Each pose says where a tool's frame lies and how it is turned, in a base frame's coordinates. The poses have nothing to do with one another.
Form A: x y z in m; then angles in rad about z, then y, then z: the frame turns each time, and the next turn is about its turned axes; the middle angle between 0 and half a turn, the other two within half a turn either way.
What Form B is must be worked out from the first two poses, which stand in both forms.
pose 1, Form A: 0.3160, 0.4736, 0.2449, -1.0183, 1.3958, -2.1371
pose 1, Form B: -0.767, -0.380, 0.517, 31.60; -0.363, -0.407, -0.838, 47.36; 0.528, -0.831, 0.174, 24.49; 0, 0, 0, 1
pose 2, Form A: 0.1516, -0.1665, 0.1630, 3.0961, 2.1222, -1.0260
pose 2, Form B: 0.310, 0.424, -0.851, 15.16; 0.842, -0.538, 0.039, -16.65; -0.441, -0.728, -0.524, 16.30; 0, 0, 0, 1
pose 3, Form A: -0.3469, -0.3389, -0.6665, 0.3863, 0.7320, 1.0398
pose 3, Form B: 0.024, -0.785, 0.619, -34.69; 0.941, 0.227, 0.252, -33.89; -0.338, 0.576, 0.744, -66.65; 0, 0, 0, 1
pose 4, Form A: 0.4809, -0.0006, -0.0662, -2.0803, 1.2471, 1.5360
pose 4, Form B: 0.867, 0.185, -0.462, 48.09; -0.497, 0.261, -0.828, -0.06; -0.033, 0.947, 0.318, -6.62; 0, 0, 0, 1
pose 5, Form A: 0.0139, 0.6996, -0.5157, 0.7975, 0.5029, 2.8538
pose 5, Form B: -0.790, 0.512, 0.337, 1.39; -0.403, -0.848, 0.345, 69.96; 0.462, 0.137, 0.876, -51.57; 0, 0, 0, 1
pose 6, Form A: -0.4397, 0.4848, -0.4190, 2.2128, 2.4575, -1.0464
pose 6, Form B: 0.926, 0.001, -0.378, -43.97; 0.208, -0.837, 0.506, 48.48; -0.316, -0.547, -0.775, -41.90; 0, 0, 0, 1
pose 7, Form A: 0.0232, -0.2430, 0.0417, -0.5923, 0.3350, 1.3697
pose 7, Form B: 0.704, -0.656, 0.273, 2.32; 0.708, 0.682, -0.184, -24.30; -0.066, 0.322, 0.944, 4.17; 0, 0, 0, 1
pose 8, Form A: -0.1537, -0.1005, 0.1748, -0.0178, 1.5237, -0.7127
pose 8, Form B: 0.024, 0.044, 0.999, -15.37; -0.654, 0.756, -0.018, -10.05; -0.756, -0.653, 0.047, 17.48; 0, 0, 0, 1
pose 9, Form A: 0.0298, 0.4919, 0.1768, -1.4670, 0.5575, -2.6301
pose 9, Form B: -0.564, -0.824, 0.055, 2.98; 0.685, -0.503, -0.526, 49.19; 0.461, -0.259, 0.849, 17.68; 0, 0, 0, 1
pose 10, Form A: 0.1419, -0.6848, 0.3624, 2.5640, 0.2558, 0.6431
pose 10, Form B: -0.976, 0.049, -0.212, 14.19; -0.080, -0.987, 0.138, -68.48; -0.202, 0.152, 0.967, 36.24; 0, 0, 0, 1
